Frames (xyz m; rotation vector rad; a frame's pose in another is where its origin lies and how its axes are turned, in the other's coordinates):
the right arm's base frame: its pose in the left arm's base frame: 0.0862 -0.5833 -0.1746 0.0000 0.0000 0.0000
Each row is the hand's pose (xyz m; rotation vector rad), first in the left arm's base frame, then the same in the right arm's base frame.
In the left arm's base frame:
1: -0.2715 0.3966 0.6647 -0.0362 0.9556 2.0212
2: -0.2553 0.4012 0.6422 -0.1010 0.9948 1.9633
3: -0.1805 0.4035 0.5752 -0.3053 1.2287 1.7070
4: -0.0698 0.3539 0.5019 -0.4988 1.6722 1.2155
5: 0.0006 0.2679 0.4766 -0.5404 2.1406 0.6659
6: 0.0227 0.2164 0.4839 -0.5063 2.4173 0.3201
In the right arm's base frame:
1: -0.3577 0.9799 0.8393 -0.0362 0.9556 2.0212
2: -0.3415 0.9845 0.8168 -0.1010 0.9948 1.9633
3: -0.2667 0.9868 0.7498 -0.3053 1.2287 1.7070
4: -0.1560 0.9372 0.6765 -0.4988 1.6722 1.2155
5: -0.0856 0.8512 0.6512 -0.5404 2.1406 0.6659
6: -0.0635 0.7997 0.6585 -0.5063 2.4173 0.3201

